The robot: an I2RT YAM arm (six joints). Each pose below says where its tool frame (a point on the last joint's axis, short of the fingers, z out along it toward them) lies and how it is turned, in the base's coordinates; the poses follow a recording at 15 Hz.
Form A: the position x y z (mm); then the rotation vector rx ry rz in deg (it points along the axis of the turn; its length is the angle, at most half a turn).
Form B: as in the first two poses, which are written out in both.
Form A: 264, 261, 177, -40.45, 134.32, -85.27
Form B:
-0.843, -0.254, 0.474, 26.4
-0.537, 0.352, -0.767, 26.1
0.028, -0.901, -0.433, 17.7
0, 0, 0, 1

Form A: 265, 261, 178, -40.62, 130.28, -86.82
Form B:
-0.827, -0.226, 0.515, 26.5
-0.563, 0.315, -0.764, 26.1
0.010, -0.922, -0.388, 17.8
0, 0, 0, 1

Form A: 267, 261, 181, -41.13, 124.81, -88.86
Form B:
-0.801, -0.190, 0.567, 26.7
-0.598, 0.264, -0.757, 26.1
-0.006, -0.946, -0.325, 18.1
0, 0, 0, 1

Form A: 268, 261, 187, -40.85, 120.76, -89.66
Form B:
-0.781, -0.153, 0.605, 26.8
-0.624, 0.236, -0.745, 26.1
-0.029, -0.960, -0.280, 18.7
0, 0, 0, 1

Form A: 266, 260, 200, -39.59, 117.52, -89.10
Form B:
-0.762, -0.109, 0.639, 26.6
-0.644, 0.230, -0.729, 26.0
-0.067, -0.967, -0.246, 20.0
0, 0, 0, 1

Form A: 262, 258, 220, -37.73, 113.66, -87.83
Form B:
-0.733, -0.051, 0.678, 26.2
-0.669, 0.232, -0.706, 25.8
-0.121, -0.971, -0.205, 22.0
0, 0, 0, 1

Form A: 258, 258, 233, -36.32, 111.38, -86.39
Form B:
-0.711, -0.013, 0.703, 25.8
-0.684, 0.244, -0.688, 25.8
-0.163, -0.970, -0.182, 23.3
0, 0, 0, 1

